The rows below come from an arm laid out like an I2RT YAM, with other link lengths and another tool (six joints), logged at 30 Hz.
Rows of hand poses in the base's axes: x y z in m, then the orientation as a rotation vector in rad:
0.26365, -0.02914, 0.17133, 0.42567, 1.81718, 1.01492
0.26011, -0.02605, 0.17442, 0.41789, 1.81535, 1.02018
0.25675, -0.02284, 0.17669, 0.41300, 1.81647, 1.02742
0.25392, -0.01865, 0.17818, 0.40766, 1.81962, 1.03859
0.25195, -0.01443, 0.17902, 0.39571, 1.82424, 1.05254
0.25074, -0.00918, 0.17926, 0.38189, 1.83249, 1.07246
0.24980, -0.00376, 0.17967, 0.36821, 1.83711, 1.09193
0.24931, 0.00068, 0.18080, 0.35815, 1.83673, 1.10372
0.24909, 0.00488, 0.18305, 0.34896, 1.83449, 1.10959
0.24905, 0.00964, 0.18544, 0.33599, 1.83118, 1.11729
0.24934, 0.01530, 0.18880, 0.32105, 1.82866, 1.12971
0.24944, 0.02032, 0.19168, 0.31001, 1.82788, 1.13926
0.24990, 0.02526, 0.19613, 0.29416, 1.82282, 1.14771
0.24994, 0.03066, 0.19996, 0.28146, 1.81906, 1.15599
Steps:
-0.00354, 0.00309, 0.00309, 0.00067, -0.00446, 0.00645
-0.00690, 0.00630, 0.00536, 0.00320, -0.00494, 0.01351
-0.00973, 0.01049, 0.00685, 0.00768, -0.00347, 0.02371
-0.01170, 0.01471, 0.00769, 0.01089, -0.00332, 0.03967
-0.01291, 0.01996, 0.00793, 0.01645, -0.00015, 0.06126
-0.01385, 0.02538, 0.00834, 0.02265, 0.00014, 0.08115
-0.01434, 0.02982, 0.00947, 0.02644, -0.00304, 0.09300
-0.01456, 0.03402, 0.01172, 0.02708, -0.00810, 0.10050
-0.01460, 0.03878, 0.01411, 0.02765, -0.01540, 0.11075
-0.01431, 0.04444, 0.01747, 0.03038, -0.02218, 0.12499
-0.01421, 0.04946, 0.02035, 0.03241, -0.02616, 0.13614
-0.01375, 0.05440, 0.02480, 0.03275, -0.03584, 0.14791
-0.01371, 0.05980, 0.02863, 0.03399, -0.04307, 0.15830

